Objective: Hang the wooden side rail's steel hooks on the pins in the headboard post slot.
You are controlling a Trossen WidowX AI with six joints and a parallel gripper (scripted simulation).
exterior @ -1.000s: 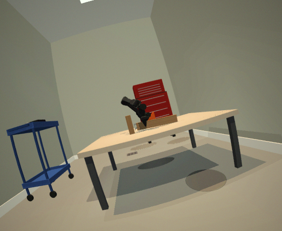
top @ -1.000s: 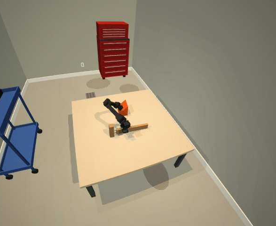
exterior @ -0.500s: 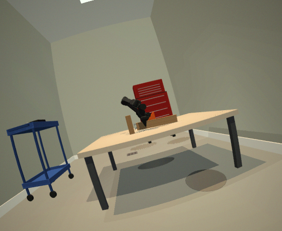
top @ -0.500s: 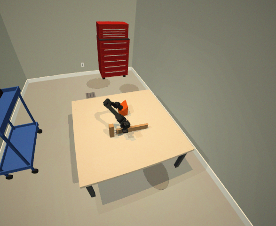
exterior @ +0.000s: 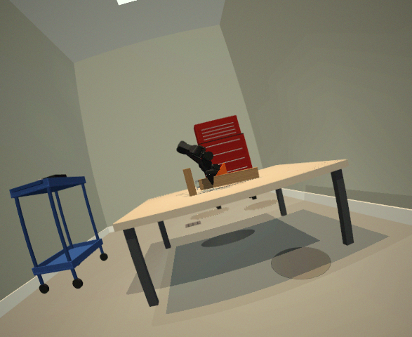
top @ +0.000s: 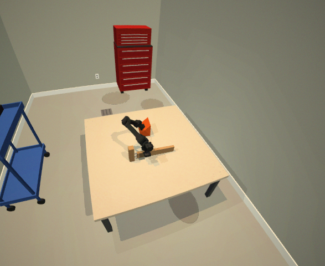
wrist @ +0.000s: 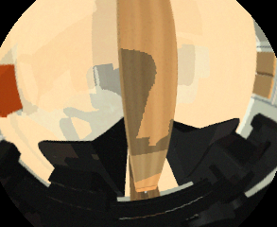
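Now: the upright headboard post 140 mm to the right of my gripper tip and 40 mm above it.
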